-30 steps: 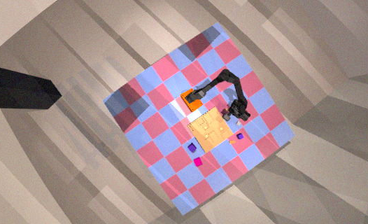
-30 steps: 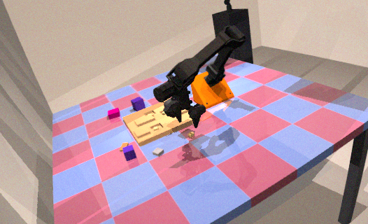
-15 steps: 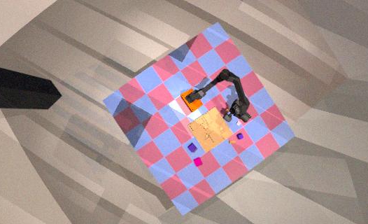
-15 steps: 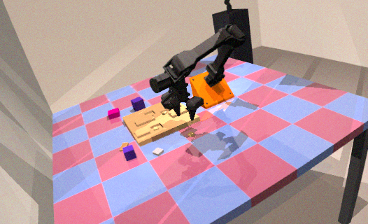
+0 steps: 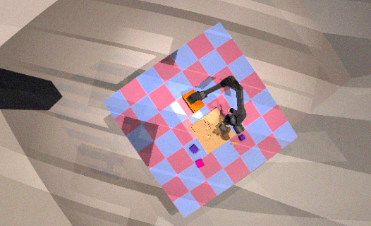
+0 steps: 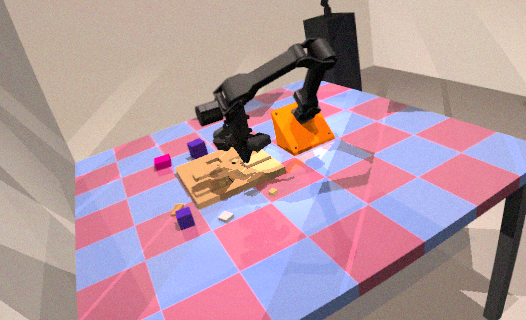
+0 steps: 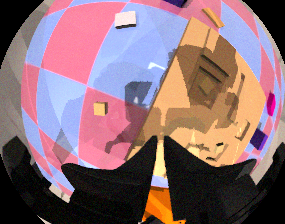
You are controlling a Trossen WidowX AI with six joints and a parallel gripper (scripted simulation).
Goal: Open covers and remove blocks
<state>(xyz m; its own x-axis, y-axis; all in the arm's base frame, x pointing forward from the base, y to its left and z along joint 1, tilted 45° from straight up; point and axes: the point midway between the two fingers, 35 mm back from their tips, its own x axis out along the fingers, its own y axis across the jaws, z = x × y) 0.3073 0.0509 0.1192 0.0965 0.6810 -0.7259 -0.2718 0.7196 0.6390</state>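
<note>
My gripper tip is 15 cm to the left of the tan puzzle board, 6 cm above it and 2 cm short of it. From my gripper tip the other things lie so: magenta block: 41 cm to the right, 16 cm ahead, 7 cm below; orange piece: 23 cm ahead, 8 cm below, 6 cm to the right.
</note>
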